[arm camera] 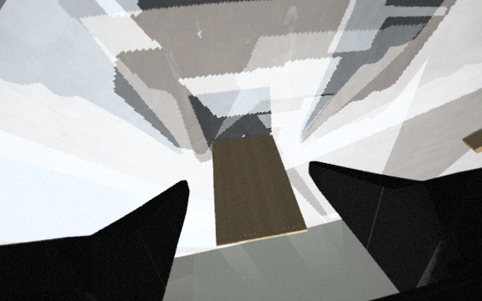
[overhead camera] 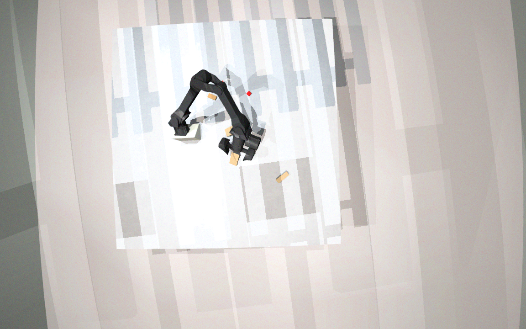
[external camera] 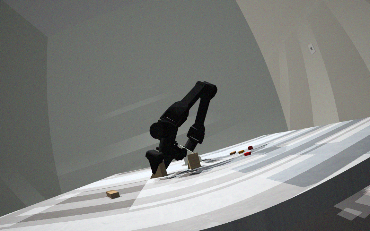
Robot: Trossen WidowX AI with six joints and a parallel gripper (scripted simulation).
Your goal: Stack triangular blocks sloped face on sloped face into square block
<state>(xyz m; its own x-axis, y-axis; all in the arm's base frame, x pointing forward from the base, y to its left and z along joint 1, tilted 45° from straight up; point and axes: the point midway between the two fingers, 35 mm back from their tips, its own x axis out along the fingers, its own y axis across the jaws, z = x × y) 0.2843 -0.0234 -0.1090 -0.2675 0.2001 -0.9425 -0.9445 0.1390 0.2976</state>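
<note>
My gripper tip is right at the tan wooden triangular block. Also, from my gripper tip: orange piece 90 mm behind, 360 mm to the left, 20 mm below; then low tan block 270 mm ahead, 90 mm to the right, 10 mm below.
</note>
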